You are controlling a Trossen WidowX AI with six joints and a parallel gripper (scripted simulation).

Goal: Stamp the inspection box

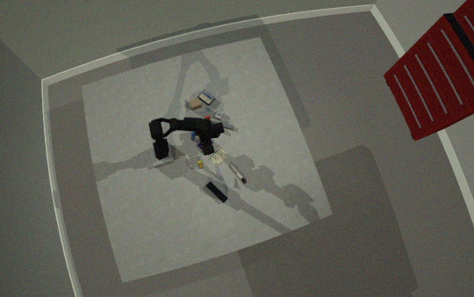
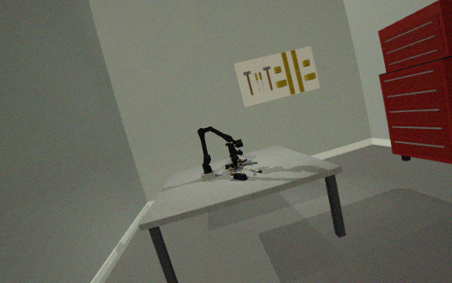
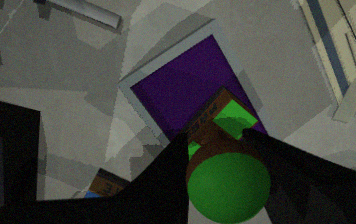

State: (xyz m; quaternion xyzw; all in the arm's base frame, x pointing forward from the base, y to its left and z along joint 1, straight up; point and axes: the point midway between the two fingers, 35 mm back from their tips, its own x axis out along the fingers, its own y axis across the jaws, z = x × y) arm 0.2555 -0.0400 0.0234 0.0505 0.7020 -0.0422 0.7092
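Right now the green stamp is right at my gripper tip. Also, from my gripper tip: ink pad 30 mm below; then blue stamp 70 mm to the left, 50 mm behind, 20 mm below; then cream card 100 mm to the right, 40 mm below, 40 mm ahead.
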